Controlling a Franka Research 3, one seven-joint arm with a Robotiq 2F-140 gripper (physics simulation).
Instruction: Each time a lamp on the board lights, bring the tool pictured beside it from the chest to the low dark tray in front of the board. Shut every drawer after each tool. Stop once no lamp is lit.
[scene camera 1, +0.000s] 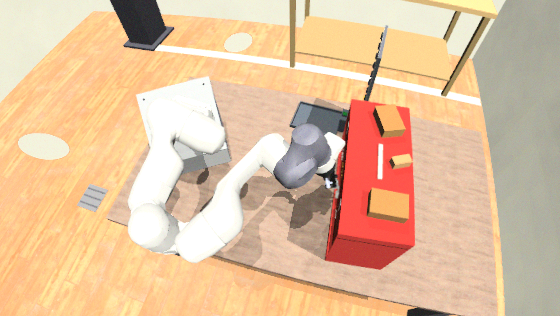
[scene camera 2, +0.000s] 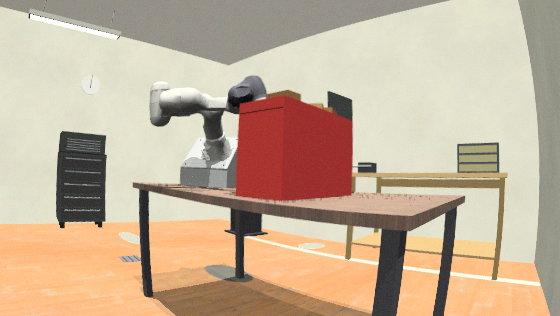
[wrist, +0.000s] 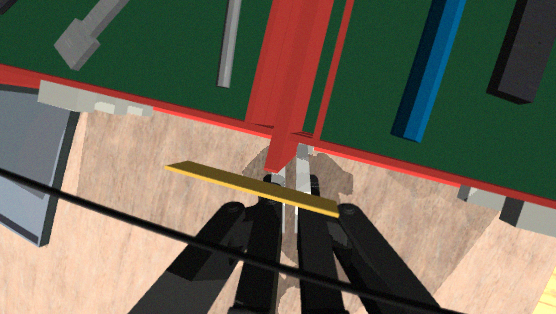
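Note:
The red chest stands on the table; its drawers look shut in the first scene view. My gripper is at its front, fingers nearly together with a narrow gap, shut on a small pale drawer handle, mostly hidden. The wrist view cuts into green-lined compartments holding a grey block-headed tool, a thin grey rod, a blue bar and a dark bar. The low dark tray looks bare where visible. The board is edge-on or seen from behind; its lamps are hidden.
Brown boxes, a smaller block and a white strip lie on the chest top. A yellow strip and a black cable-like line cross the wrist view. A wooden workbench stands behind.

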